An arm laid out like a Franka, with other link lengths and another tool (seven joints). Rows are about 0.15 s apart.
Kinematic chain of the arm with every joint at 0, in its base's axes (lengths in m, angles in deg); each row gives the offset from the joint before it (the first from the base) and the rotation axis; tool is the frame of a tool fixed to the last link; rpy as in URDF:
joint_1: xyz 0 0 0.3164 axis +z
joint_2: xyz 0 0 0 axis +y
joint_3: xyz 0 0 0.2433 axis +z
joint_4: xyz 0.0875 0 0 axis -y
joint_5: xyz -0.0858 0 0.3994 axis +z
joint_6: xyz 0 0 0 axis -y
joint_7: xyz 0.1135 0 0 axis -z
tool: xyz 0.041 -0.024 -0.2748 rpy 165.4 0 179.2
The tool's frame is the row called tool.
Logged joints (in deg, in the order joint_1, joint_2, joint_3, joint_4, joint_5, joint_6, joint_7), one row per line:
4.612, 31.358, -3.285, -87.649, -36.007, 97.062, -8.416
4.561, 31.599, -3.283, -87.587, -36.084, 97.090, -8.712
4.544, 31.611, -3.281, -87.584, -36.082, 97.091, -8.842
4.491, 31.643, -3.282, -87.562, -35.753, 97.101, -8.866
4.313, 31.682, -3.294, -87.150, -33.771, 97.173, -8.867
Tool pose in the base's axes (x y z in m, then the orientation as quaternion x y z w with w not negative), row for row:
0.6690, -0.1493, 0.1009, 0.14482, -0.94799, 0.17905, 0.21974
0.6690, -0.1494, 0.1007, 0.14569, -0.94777, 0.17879, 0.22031
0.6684, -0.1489, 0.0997, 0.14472, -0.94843, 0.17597, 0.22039
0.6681, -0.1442, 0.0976, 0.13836, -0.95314, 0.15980, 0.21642
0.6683, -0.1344, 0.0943, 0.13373, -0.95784, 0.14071, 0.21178
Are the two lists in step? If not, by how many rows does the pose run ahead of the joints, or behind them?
The pose runs 1 row ahead of the joints: the pose in row i belongs to the joints in row i + 1.
